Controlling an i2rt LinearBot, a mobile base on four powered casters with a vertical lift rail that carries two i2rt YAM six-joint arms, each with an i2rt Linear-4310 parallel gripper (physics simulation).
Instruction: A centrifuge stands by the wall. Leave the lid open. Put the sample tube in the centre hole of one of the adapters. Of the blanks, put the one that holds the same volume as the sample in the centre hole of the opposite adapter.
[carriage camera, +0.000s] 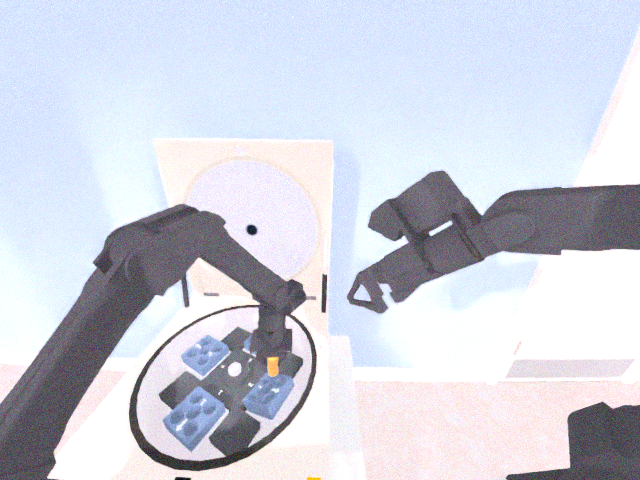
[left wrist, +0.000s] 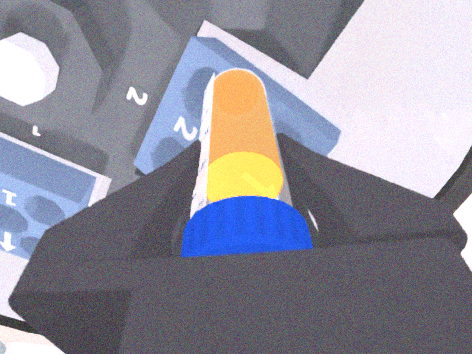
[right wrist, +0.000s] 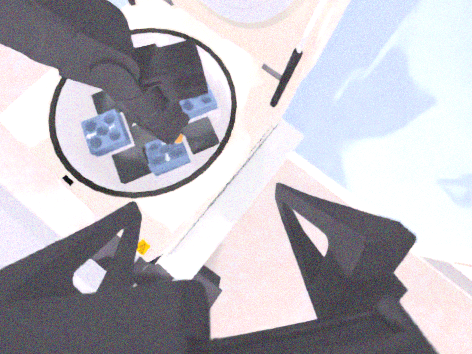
The left gripper (carriage camera: 272, 364): 69 cm from the lens. The right gripper (carriage camera: 363, 289) is 44 cm from the lens. An adapter marked 2 (carriage camera: 265, 399) is 70 cm from the lens.
